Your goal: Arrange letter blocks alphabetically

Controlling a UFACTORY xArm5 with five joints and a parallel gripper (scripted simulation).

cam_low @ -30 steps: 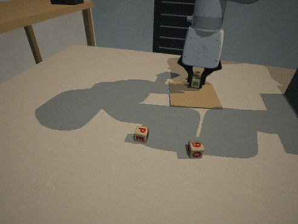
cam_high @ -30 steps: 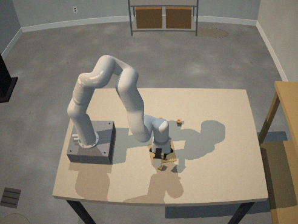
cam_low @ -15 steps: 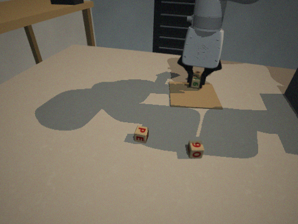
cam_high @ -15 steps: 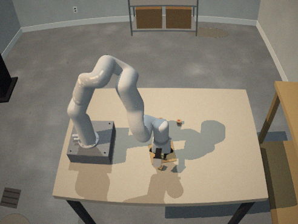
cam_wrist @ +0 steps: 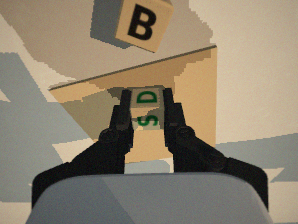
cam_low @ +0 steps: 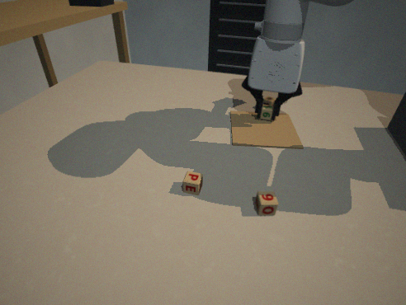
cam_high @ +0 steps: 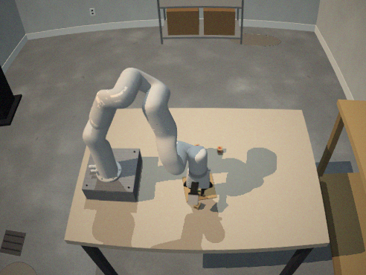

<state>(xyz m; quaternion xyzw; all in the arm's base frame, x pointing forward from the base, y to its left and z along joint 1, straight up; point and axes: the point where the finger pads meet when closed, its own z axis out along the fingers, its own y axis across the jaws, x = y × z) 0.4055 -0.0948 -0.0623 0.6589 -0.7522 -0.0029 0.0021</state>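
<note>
The green-marked block is 10 mm below my hand. The rest, counted from my hand: tan mat: 40 mm to the left, 30 mm below, 10 mm ahead; then red-marked block: 270 mm to the left, 20 mm below, 10 mm ahead.
</note>
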